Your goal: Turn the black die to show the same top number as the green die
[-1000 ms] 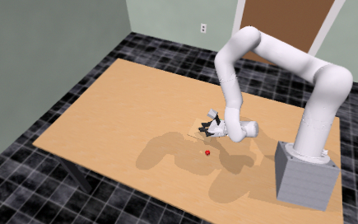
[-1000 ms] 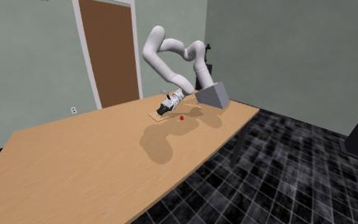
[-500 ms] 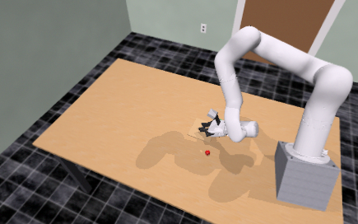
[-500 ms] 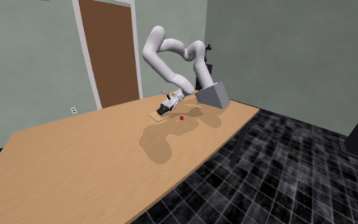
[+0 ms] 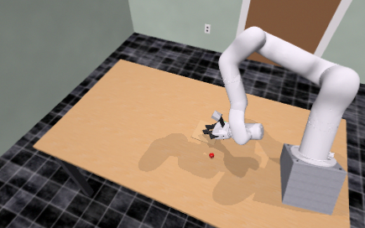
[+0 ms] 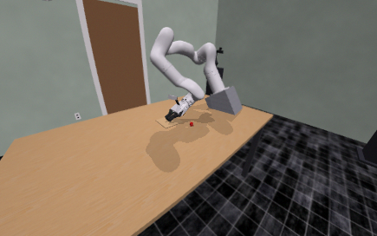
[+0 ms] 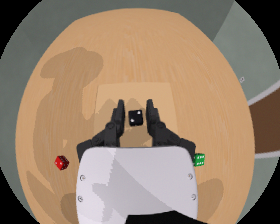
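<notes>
The black die lies 1 cm below my hand. The rest, counted from my hand: green die: 10 cm to the right, 7 cm behind, 2 cm below; red die: 14 cm to the left, 8 cm behind, 2 cm below; tan mat: 3 cm below.
</notes>
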